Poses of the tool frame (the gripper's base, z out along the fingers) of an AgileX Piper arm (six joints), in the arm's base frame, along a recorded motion.
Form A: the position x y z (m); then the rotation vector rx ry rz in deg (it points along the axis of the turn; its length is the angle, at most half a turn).
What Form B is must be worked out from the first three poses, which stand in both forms.
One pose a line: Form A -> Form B
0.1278 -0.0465 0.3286 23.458 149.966 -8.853 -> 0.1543 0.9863 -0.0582 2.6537 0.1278 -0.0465 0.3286
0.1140 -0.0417 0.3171 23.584 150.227 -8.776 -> 0.1548 0.9863 -0.0576 2.6585 0.1140 -0.0417 0.3171
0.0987 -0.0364 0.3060 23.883 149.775 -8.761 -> 0.1572 0.9859 -0.0577 2.6515 0.0987 -0.0364 0.3060
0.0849 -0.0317 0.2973 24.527 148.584 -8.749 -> 0.1626 0.9850 -0.0580 2.6328 0.0849 -0.0317 0.2973
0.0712 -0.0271 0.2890 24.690 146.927 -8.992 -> 0.1654 0.9844 -0.0602 2.6050 0.0712 -0.0271 0.2890
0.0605 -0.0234 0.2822 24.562 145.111 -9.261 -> 0.1666 0.9840 -0.0628 2.5738 0.0605 -0.0234 0.2822
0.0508 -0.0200 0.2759 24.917 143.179 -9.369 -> 0.1711 0.9832 -0.0643 2.5418 0.0508 -0.0200 0.2759
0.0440 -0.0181 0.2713 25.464 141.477 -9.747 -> 0.1767 0.9819 -0.0676 2.5147 0.0440 -0.0181 0.2713
